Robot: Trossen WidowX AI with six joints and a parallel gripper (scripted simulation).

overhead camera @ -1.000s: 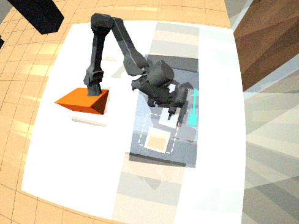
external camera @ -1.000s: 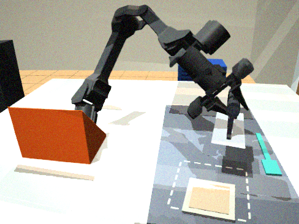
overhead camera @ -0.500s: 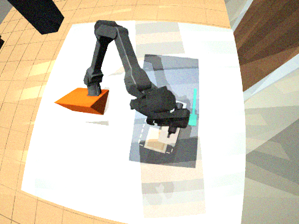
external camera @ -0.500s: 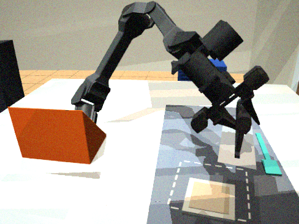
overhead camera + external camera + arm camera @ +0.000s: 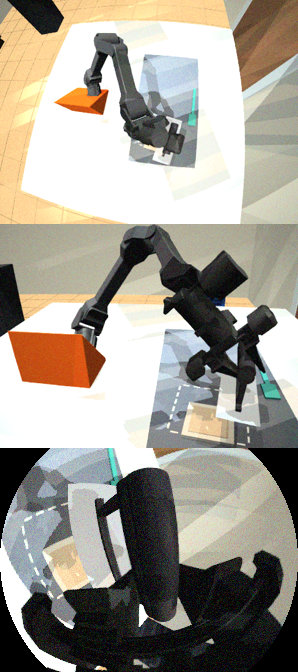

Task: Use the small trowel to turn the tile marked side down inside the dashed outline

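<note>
Right now the teal flat tool is 110 mm ahead of my gripper tip, 190 mm to the left of it and 140 mm below it. From my gripper tip the other things lie so: tile (70 mm behind, 30 mm to the left, 140 mm below); then small trowel (30 mm behind, 10 mm below); then grey mat (20 mm behind, 220 mm to the left, 160 mm below).
</note>
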